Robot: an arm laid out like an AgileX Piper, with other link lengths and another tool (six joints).
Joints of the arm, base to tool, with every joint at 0 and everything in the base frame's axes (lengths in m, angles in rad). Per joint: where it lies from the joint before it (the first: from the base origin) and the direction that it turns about. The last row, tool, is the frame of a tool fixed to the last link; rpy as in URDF.
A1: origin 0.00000 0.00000 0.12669 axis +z
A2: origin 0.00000 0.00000 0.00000 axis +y
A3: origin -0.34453 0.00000 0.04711 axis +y
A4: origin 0.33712 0.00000 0.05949 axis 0.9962 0 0.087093
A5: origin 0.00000 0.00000 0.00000 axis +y
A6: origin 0.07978 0.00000 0.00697 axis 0.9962 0 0.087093
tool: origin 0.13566 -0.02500 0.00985 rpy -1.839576 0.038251 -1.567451
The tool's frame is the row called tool.
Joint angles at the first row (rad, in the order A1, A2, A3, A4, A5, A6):
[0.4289, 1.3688, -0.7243, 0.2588, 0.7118, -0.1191]
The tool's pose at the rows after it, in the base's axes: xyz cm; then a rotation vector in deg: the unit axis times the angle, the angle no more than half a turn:
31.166 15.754 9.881 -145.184 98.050 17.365
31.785 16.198 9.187 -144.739 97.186 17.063
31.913 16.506 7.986 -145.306 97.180 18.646
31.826 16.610 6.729 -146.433 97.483 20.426
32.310 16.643 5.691 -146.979 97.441 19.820
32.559 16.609 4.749 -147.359 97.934 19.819
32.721 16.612 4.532 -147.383 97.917 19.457
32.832 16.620 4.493 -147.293 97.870 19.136
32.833 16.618 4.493 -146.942 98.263 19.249
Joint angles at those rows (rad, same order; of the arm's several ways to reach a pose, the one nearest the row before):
[0.4289, 1.3963, -0.7089, 0.2863, 0.6738, -0.1537]
[0.4288, 1.4229, -0.7077, 0.3135, 0.6349, -0.1846]
[0.4289, 1.4605, -0.7077, 0.3392, 0.6195, -0.2112]
[0.4288, 1.4971, -0.7077, 0.3528, 0.6145, -0.2296]
[0.4289, 1.5305, -0.7077, 0.3553, 0.5831, -0.2446]
[0.4288, 1.5592, -0.7077, 0.3553, 0.5624, -0.2490]
[0.4289, 1.5665, -0.7077, 0.3553, 0.5524, -0.2518]
[0.4288, 1.5684, -0.7077, 0.3553, 0.5466, -0.2529]
[0.4289, 1.5684, -0.7077, 0.3553, 0.5459, -0.2468]

